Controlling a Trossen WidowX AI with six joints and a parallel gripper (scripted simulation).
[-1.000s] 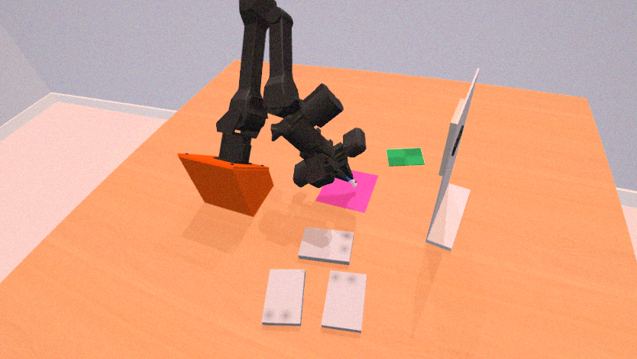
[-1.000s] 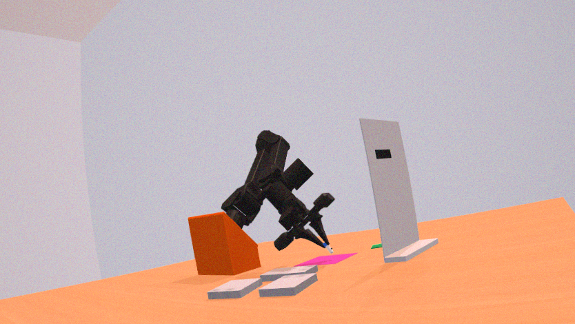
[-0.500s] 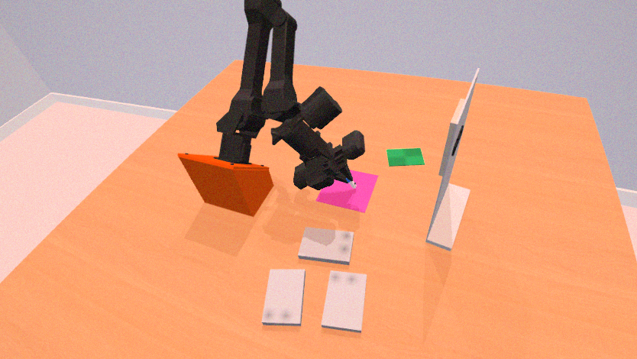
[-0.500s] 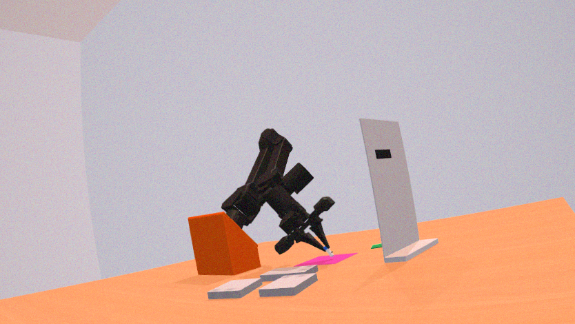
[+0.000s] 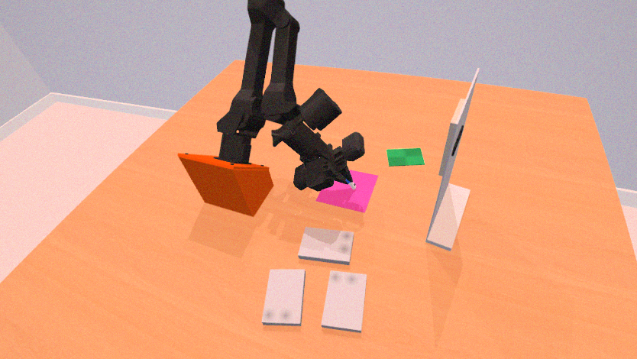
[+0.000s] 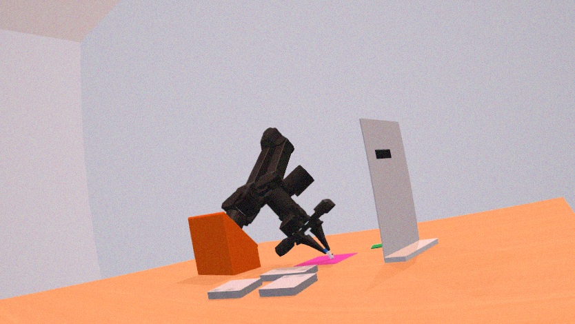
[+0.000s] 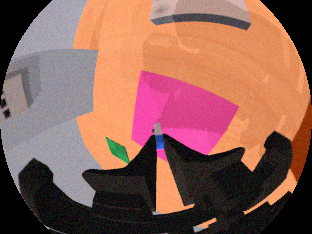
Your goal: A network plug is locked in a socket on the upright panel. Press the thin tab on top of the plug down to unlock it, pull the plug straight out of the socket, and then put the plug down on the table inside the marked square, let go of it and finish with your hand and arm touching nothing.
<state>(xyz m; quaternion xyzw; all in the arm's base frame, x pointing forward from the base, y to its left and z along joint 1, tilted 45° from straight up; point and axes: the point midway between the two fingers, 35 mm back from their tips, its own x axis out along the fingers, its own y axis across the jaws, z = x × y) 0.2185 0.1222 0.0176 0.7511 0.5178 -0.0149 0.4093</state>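
The network plug lies right at my gripper tip. Round my gripper tip: magenta square: 2 cm below; upright white panel: 21 cm ahead, 12 cm above, 1 cm to the right.
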